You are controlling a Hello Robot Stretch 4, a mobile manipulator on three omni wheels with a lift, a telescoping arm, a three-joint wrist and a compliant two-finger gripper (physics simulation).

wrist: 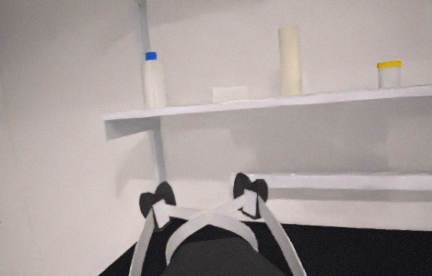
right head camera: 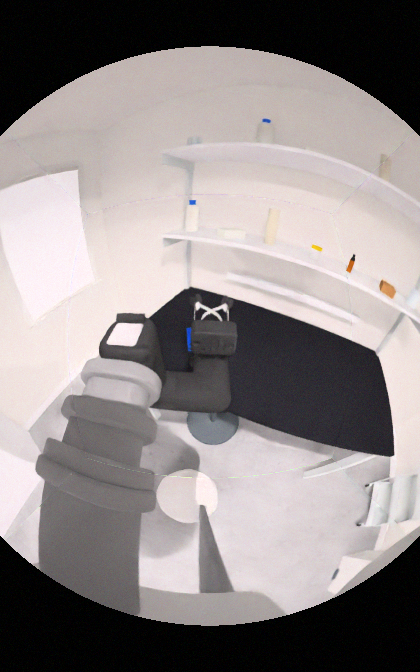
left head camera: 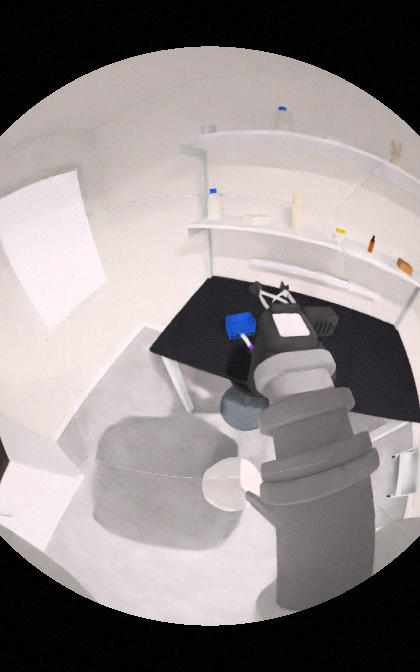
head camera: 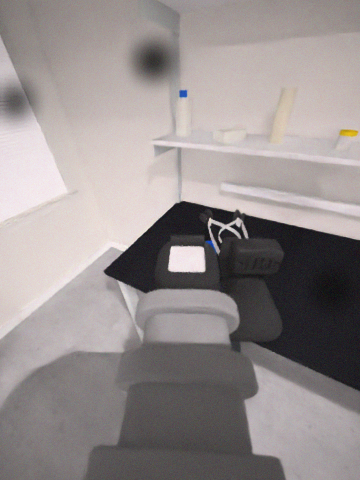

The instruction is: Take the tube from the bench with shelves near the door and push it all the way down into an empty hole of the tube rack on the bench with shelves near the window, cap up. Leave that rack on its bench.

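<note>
A blue tube rack stands on the black bench, mostly hidden by the arm in the head and right head views. The white tube with a purple cap lies aslant at the rack's front side, its cap end toward the bench's front edge and its other end at the rack. My gripper is open and empty, to the right of the rack and pointing toward the back wall. The tube does not show in the wrist view.
A shelf above the bench's back holds a blue-capped bottle, a tall cream cylinder and a yellow-lidded jar. A round grey stool stands by the bench's front edge.
</note>
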